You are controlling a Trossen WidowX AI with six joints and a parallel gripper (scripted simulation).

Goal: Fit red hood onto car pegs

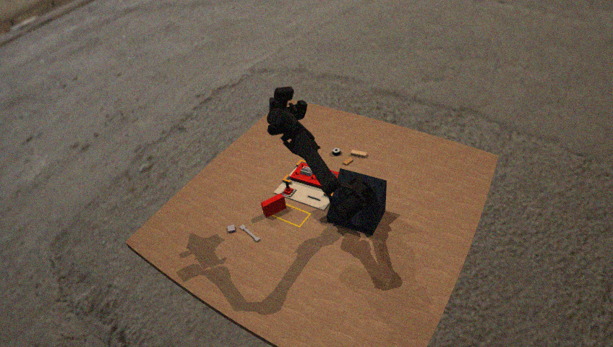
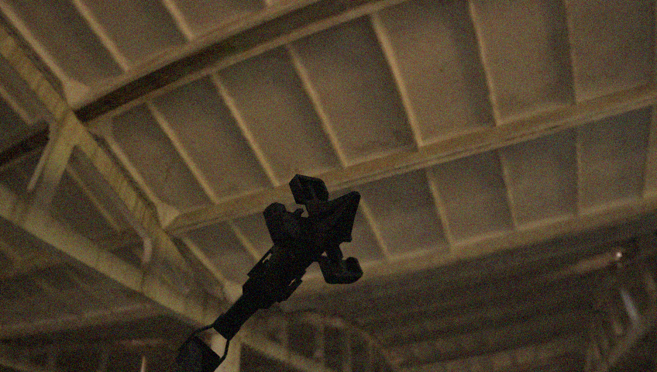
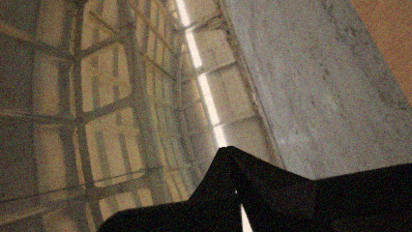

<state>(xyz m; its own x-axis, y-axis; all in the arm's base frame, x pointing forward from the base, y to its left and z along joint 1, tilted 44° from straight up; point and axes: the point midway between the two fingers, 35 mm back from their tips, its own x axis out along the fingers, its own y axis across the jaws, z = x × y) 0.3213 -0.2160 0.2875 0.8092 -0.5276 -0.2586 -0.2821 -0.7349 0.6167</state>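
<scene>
My gripper tip is 10 cm to the right of the red hood and 45 cm above it. Also, from my gripper tip: jig plate 5 cm behind, 11 cm to the right, 47 cm below.
</scene>
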